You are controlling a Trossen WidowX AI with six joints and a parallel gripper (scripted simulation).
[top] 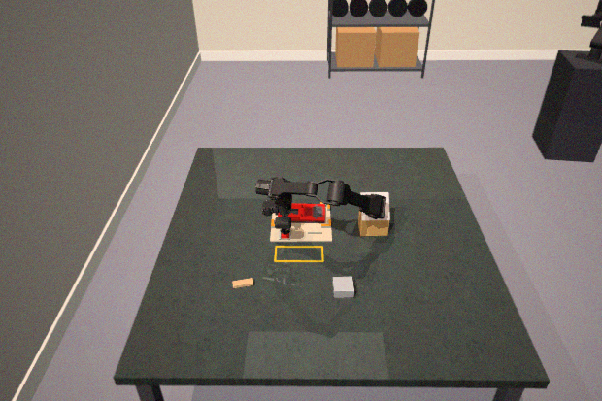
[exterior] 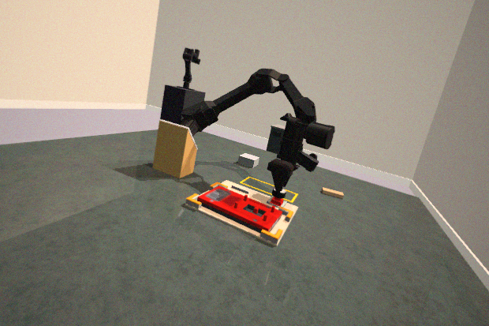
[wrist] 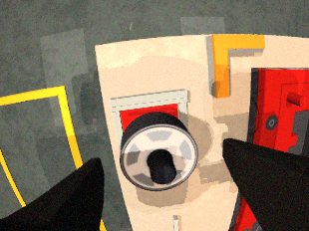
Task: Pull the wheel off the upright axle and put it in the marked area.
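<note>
Now: gripper tip 10 mm above the wheel. Also, from my gripper tip: small wooden block 110 mm ahead, 270 mm to the left, 40 mm below; upright axle 10 mm behind, 20 mm below; grey block 250 mm behind, 250 mm to the left, 30 mm below.
</note>
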